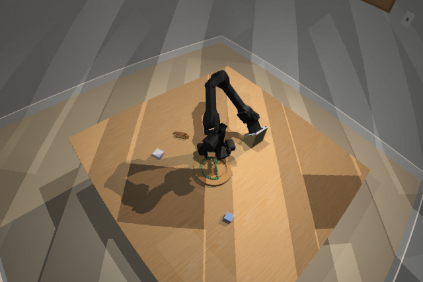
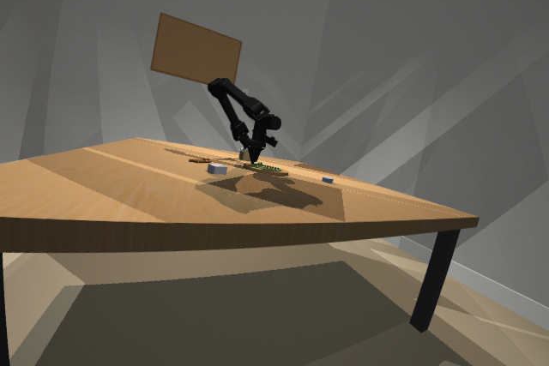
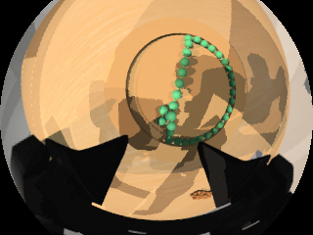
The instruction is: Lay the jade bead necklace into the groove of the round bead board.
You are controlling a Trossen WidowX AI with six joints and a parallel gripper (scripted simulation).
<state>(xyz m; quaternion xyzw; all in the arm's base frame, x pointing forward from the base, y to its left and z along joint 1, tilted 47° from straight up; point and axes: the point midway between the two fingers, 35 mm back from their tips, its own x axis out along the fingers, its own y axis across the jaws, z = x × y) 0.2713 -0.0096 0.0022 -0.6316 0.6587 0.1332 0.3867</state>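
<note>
My gripper tip is now 40 mm short of the round wooden bead board, 50 mm to the right of it and 10 mm above it. The rest, counted from my gripper tip: blue block 130 mm ahead, 310 mm to the left, 10 mm below; pale grey block 250 mm ahead, 160 mm to the right, 10 mm below.
</note>
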